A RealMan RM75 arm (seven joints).
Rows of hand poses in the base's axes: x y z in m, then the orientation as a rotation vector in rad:
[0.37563, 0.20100, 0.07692, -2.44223, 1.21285, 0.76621]
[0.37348, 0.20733, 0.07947, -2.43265, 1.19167, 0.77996]
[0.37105, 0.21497, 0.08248, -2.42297, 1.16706, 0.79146]
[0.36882, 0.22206, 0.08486, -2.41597, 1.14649, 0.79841]
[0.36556, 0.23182, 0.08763, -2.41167, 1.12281, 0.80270]
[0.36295, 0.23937, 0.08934, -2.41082, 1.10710, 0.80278]
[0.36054, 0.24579, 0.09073, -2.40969, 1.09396, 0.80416]
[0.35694, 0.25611, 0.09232, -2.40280, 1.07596, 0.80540]
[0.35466, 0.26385, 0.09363, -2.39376, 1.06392, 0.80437]
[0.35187, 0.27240, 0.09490, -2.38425, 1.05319, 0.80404]
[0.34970, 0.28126, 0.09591, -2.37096, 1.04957, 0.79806]
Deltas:
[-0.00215, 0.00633, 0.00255, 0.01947, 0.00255, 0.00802]
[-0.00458, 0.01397, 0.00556, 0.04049, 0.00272, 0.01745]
[-0.00681, 0.02106, 0.00794, 0.05694, 0.00124, 0.02553]
[-0.01007, 0.03082, 0.01071, 0.07258, -0.00251, 0.03620]
[-0.01268, 0.03837, 0.01242, 0.08113, -0.00666, 0.04385]
[-0.01509, 0.04479, 0.01381, 0.08867, -0.00923, 0.05032]
[-0.01869, 0.05511, 0.01540, 0.10312, -0.01393, 0.05649]
[-0.02097, 0.06285, 0.01671, 0.11612, -0.01900, 0.05815]
[-0.02376, 0.07140, 0.01798, 0.12890, -0.02328, 0.05905]
[-0.02593, 0.08026, 0.01899, 0.14073, -0.03033, 0.05335]

